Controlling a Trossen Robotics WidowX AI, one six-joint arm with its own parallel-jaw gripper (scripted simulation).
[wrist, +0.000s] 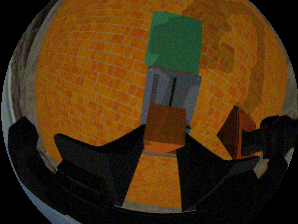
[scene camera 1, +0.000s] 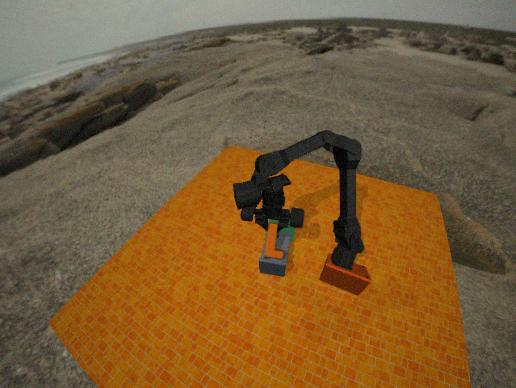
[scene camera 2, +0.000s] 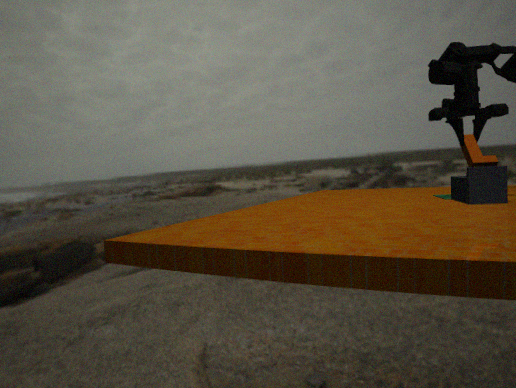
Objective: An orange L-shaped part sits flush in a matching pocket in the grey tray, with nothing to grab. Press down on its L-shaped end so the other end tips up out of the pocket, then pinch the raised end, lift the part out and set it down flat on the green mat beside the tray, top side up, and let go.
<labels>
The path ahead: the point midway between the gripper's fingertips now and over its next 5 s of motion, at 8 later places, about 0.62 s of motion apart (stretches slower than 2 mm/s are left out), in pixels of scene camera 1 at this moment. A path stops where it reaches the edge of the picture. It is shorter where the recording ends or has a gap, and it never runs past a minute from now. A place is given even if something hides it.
My gripper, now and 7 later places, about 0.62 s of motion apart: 272,231; 273,224; 280,206; 283,197; 282,201; 282,207; 282,210; 282,197
</labels>
